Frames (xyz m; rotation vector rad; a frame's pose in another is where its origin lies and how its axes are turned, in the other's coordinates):
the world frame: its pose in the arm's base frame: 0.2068 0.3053 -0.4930 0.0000 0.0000 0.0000
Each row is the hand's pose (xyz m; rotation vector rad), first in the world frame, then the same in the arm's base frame.
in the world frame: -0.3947 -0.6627 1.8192 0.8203 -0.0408 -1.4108
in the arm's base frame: -0.1879 -0.3574 1.3262 0.8203 -0.0408 -1.4108
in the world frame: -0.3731 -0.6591 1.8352 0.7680 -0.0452 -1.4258
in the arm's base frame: -0.1663 -0.3538 1.3422 0.7680 -0.0452 -1.4258
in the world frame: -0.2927 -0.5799 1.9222 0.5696 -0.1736 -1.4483
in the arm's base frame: -0.0859 -0.2746 1.4292 0.5696 -0.1736 -1.4483
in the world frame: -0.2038 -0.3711 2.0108 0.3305 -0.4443 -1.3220
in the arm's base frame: 0.0030 -0.0658 1.5178 0.3305 -0.4443 -1.3220
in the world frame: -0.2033 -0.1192 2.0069 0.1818 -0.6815 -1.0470
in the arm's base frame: 0.0035 0.1861 1.5139 0.1818 -0.6815 -1.0470
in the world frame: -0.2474 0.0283 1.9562 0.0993 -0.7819 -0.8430
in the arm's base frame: -0.0406 0.3336 1.4632 0.0993 -0.7819 -0.8430
